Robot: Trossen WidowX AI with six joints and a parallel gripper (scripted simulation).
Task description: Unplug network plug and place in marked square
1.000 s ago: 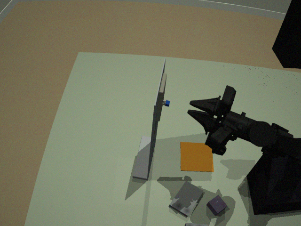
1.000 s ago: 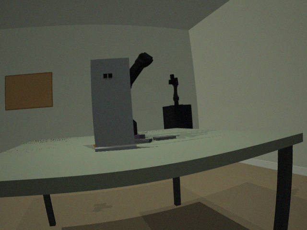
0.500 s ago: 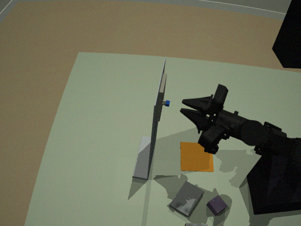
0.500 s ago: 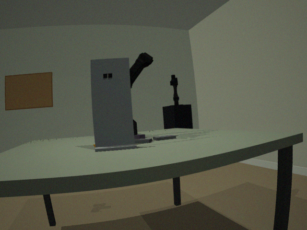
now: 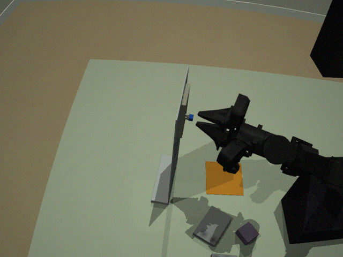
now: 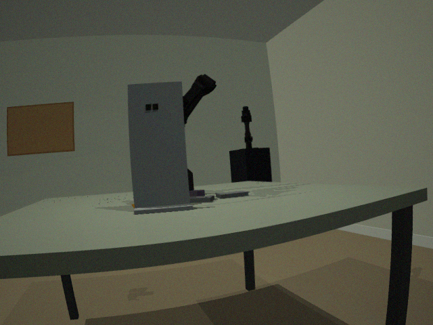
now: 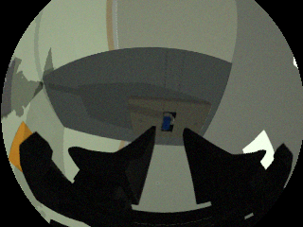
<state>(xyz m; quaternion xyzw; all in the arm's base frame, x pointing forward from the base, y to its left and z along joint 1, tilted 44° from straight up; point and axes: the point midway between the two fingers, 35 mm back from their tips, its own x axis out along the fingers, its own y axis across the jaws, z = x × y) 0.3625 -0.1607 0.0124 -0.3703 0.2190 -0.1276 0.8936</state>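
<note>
Now: the network plug 30 mm ahead of my gripper tip and 10 mm to the right of it. Round my gripper tip: orange marked square: 310 mm below, 130 mm behind, 10 mm to the right; then grey upright panel: 130 mm below, 40 mm ahead, 20 mm to the right; then purple block: 290 mm below, 190 mm to the left, 160 mm behind.
</note>
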